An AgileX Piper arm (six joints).
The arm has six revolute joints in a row. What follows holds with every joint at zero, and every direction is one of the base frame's.
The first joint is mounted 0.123 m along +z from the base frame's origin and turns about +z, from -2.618 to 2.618 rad.
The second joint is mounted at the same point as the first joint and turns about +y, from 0 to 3.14 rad.
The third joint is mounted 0.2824 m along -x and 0.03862 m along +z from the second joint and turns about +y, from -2.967 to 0 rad.
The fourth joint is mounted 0.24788 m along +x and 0.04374 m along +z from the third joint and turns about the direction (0.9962, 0, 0.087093), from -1.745 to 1.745 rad.
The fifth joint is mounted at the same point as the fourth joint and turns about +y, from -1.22 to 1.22 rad.
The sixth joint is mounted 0.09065 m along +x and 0.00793 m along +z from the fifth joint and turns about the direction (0.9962, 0, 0.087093), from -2.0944 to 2.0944 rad.
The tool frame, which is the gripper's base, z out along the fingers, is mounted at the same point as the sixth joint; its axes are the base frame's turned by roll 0, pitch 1.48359 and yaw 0 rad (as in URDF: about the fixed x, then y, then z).
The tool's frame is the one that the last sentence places.
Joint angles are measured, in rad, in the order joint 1, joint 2, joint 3, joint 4, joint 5, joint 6. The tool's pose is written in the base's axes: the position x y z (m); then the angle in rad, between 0 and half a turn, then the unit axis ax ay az. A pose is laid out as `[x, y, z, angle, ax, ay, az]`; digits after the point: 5 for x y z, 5 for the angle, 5 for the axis.
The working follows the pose.
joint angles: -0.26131, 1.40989, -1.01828, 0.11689, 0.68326, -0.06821
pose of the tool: [0.28084, -0.06817, 0.27818, 2.55104, 0.13045, 0.99145, 0.00065]
Where each joint sits with the arm in this pose, in the base's axes (m; each line is computed from the numbers above, not from the rounded line before):
joint 1: 0.0000 0.0000 0.1230
joint 2: 0.0000 0.0000 0.1230
joint 3: -0.0069 0.0018 0.4079
joint 4: 0.2306 -0.0617 0.3538
joint 5: 0.2306 -0.0617 0.3538
joint 6: 0.2808 -0.0682 0.2782
the tool: 0.2808 -0.0682 0.2782

